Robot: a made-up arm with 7 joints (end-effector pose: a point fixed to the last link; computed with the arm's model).
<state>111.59 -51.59 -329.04 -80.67 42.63 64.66 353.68</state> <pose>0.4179 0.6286 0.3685 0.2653 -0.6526 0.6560 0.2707</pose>
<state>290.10 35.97 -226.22 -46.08 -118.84 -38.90 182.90</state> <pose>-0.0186 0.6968 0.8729 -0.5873 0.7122 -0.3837 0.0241</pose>
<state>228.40 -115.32 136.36 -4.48 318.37 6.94 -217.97</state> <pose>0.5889 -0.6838 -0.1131 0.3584 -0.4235 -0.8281 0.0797</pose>
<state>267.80 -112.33 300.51 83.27 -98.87 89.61 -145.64</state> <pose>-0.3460 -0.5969 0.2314 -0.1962 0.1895 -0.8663 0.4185</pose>
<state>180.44 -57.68 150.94 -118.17 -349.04 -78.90 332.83</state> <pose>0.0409 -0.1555 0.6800 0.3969 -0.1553 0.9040 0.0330</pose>
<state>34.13 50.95 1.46 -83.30 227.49 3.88 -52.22</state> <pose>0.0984 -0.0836 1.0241 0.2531 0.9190 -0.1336 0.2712</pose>
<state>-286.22 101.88 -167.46 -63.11 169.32 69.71 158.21</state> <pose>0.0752 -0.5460 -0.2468 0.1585 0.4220 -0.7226 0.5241</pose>
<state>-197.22 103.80 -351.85 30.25 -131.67 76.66 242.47</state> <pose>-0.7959 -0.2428 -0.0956 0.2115 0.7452 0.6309 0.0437</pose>
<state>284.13 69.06 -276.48 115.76 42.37 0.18 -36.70</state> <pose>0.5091 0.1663 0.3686 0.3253 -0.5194 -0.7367 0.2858</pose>
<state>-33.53 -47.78 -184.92 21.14 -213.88 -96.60 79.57</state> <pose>-0.6134 -0.4747 0.7292 -0.2291 -0.2463 -0.4388 0.8332</pose>
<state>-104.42 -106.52 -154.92 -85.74 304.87 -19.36 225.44</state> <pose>0.3404 -0.5672 0.5798 -0.5239 -0.8440 0.0003 0.1150</pose>
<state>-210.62 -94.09 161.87 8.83 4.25 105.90 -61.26</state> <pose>0.7346 0.4761 0.1047 0.2562 0.0946 0.9346 0.2278</pose>
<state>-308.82 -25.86 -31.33 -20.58 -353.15 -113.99 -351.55</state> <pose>-0.4199 0.3244 0.9842 0.2031 0.0095 0.9632 0.1759</pose>
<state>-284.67 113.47 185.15 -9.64 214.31 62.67 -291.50</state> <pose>0.1599 -0.7968 -0.1917 -0.2957 -0.0443 -0.9482 0.1071</pose>
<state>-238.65 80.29 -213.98 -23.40 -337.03 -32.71 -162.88</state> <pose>-0.3984 -0.8640 0.2713 -0.2549 0.3197 0.5995 0.6881</pose>
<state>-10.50 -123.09 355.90 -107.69 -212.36 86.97 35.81</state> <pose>-0.0433 -0.1048 -0.1943 -0.3091 -0.8546 -0.0919 0.4071</pose>
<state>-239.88 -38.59 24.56 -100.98 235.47 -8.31 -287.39</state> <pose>0.4463 0.4449 0.3447 0.2419 -0.3223 -0.0188 0.9150</pose>
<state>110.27 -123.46 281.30 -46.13 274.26 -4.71 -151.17</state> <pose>-0.1070 0.7601 -0.2086 0.4336 -0.3119 0.7884 0.3053</pose>
